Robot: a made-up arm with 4 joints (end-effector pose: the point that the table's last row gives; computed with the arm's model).
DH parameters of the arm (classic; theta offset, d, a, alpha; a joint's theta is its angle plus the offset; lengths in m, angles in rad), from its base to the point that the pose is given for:
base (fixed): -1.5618 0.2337 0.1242 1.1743
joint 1: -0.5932 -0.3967 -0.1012 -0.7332
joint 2: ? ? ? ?
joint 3: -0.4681 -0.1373 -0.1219 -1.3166
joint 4: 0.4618 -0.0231 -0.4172 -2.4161
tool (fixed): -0.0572 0.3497 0 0
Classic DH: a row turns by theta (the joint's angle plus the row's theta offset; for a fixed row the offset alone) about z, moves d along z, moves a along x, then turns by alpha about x.
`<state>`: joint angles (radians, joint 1 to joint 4).
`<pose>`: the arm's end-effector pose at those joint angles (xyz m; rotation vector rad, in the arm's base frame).
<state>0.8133 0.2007 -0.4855 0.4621</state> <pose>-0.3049 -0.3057 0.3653 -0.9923 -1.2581 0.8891</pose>
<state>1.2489 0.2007 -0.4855 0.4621</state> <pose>-0.2761 -0.2876 0.4347 -1.2124 -1.2027 1.3063</pose>
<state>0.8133 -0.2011 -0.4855 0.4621</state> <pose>-0.3857 -0.0986 0.2928 -1.0653 -1.1378 0.4696</pose>
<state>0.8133 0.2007 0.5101 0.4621</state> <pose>-0.2027 0.0838 -0.1017 -1.1845 -1.6076 -0.1896</pose>
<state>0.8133 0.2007 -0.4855 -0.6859</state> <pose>-0.4139 0.0966 0.6736 -1.7410 -0.1705 0.9615</pose>
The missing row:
joint 2: 1.5355 0.3263 0.0326 2.4242
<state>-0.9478 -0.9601 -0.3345 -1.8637</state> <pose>0.3125 -0.8962 0.6065 0.9212 1.0745 0.7415</pose>
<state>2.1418 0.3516 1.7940 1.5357</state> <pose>0.5100 0.1273 -0.2361 -0.2350 2.7426 -0.1127</pose>
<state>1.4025 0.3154 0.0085 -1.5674</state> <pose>-0.4000 0.4879 0.1999 -2.4944 0.5970 0.4676</pose>
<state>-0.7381 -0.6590 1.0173 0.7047</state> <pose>0.6740 0.0138 0.4993 -1.0086 0.4817 -2.0012</pose>
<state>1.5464 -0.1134 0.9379 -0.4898</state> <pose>-0.2756 0.3700 -0.2851 -1.7673 -0.9561 -0.4584</pose>
